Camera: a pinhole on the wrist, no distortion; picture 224 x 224 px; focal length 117.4 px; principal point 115.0 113.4 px. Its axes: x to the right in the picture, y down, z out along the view. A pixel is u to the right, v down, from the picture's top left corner.
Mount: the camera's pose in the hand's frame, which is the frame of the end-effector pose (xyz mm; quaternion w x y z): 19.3 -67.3 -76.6 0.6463 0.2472 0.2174 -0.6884
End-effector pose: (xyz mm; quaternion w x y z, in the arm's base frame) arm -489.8 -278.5 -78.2 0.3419 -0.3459 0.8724 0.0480
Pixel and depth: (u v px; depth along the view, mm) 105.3 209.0 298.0
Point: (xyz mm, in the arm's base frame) -360.2 -550.1 -329.0
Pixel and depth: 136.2 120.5 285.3
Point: -252.5 -467.3 -133.3
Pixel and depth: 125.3 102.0 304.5
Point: -218.1 -423.0 -127.9
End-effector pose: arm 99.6 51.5 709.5 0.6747 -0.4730 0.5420 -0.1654
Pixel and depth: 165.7 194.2 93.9
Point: 149.8 -97.6 798.6
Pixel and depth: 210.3 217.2 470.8
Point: 494.1 -548.7 1044.4
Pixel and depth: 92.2 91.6 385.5
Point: 384.1 107.8 939.4
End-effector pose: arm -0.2 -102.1 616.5 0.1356 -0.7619 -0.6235 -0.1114
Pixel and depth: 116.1 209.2 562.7
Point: -355.1 517.8 450.1
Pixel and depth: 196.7 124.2 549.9
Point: -692.5 89.7 561.6
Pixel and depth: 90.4 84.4 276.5
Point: -197.1 -64.5 444.1
